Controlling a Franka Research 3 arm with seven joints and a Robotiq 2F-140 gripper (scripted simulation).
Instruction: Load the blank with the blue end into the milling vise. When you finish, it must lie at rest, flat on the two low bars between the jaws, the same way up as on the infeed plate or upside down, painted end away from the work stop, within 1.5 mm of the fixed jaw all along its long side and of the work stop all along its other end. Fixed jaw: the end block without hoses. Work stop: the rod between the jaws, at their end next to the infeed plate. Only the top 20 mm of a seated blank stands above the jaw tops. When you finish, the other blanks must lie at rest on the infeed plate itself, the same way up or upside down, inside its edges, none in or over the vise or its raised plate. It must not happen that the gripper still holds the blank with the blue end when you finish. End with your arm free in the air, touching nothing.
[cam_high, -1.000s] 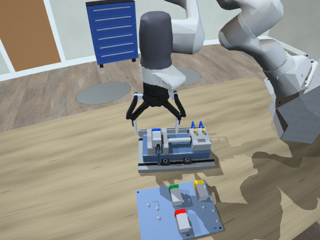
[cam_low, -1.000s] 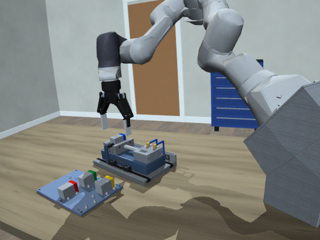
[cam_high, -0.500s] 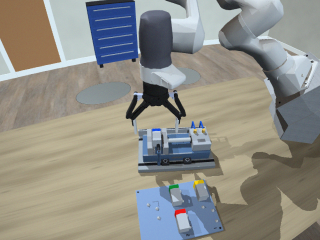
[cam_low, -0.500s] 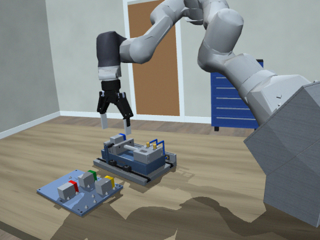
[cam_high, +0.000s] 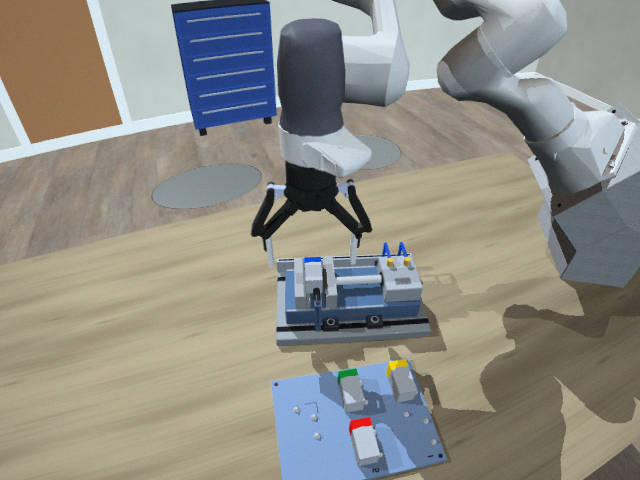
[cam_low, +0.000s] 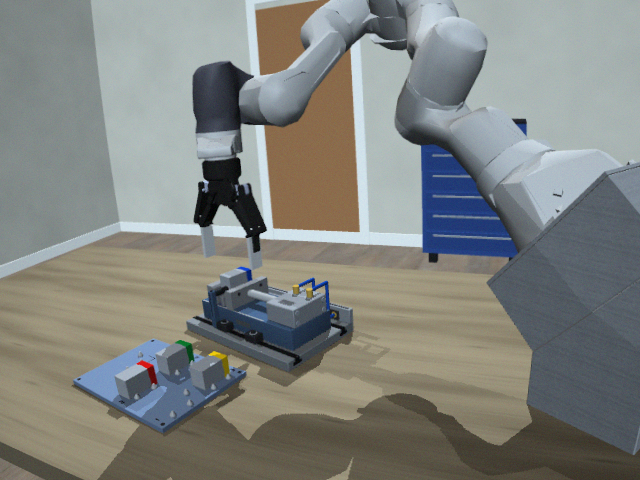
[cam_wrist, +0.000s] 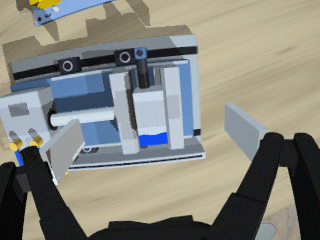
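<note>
Now: hand 5 cm above the blue-ended blank. From my hand the other things lie so: hosed jaw block: 14 cm behind, 9 cm to the left, 7 cm below; fixed jaw: 7 cm below, 2 cm to the right, 2 cm ahead; work stop rod: 6 cm below, 4 cm to the left, 2 cm ahead.
</note>
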